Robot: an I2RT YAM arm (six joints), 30 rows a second.
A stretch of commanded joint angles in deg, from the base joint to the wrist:
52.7, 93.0, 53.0, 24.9, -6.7, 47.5
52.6, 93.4, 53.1, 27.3, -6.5, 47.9
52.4, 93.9, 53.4, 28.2, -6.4, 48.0
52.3, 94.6, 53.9, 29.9, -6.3, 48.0
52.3, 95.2, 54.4, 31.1, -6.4, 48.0
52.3, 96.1, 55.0, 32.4, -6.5, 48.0
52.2, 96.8, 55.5, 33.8, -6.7, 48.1
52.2, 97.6, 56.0, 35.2, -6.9, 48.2
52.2, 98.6, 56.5, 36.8, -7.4, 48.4
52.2, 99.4, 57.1, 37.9, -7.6, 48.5
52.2, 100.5, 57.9, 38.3, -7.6, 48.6
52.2, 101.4, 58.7, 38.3, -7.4, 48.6
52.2, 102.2, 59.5, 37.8, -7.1, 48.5
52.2, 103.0, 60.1, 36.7, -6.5, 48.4
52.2, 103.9, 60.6, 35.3, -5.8, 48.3
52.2, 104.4, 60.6, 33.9, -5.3, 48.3
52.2, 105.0, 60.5, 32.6, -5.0, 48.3
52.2, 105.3, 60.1, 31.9, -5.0, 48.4
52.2, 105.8, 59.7, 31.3, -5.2, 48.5
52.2, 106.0, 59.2, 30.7, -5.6, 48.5
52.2, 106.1, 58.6, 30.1, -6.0, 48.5
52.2, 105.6, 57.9, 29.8, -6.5, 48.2
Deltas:
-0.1, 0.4, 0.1, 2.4, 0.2, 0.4
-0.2, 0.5, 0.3, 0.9, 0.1, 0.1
-0.1, 0.7, 0.5, 1.7, 0.1, 0.0
0.0, 0.6, 0.5, 1.2, -0.1, 0.0
0.0, 0.9, 0.6, 1.3, -0.1, 0.0
-0.1, 0.7, 0.5, 1.4, -0.2, 0.1
0.0, 0.8, 0.5, 1.4, -0.2, 0.1
0.0, 1.0, 0.5, 1.6, -0.5, 0.2
0.0, 0.8, 0.6, 1.1, -0.2, 0.1
0.0, 1.1, 0.8, 0.4, 0.0, 0.1
0.0, 0.9, 0.8, 0.0, 0.2, 0.0
0.0, 0.8, 0.8, -0.5, 0.3, -0.1
0.0, 0.8, 0.6, -1.1, 0.6, -0.1
0.0, 0.9, 0.5, -1.4, 0.7, -0.1
0.0, 0.5, 0.0, -1.4, 0.5, 0.0
0.0, 0.6, -0.1, -1.3, 0.3, 0.0
0.0, 0.3, -0.4, -0.7, 0.0, 0.1
0.0, 0.5, -0.4, -0.6, -0.2, 0.1
0.0, 0.2, -0.5, -0.6, -0.4, 0.0
0.0, 0.1, -0.6, -0.6, -0.4, 0.0
0.0, -0.5, -0.7, -0.3, -0.5, -0.3

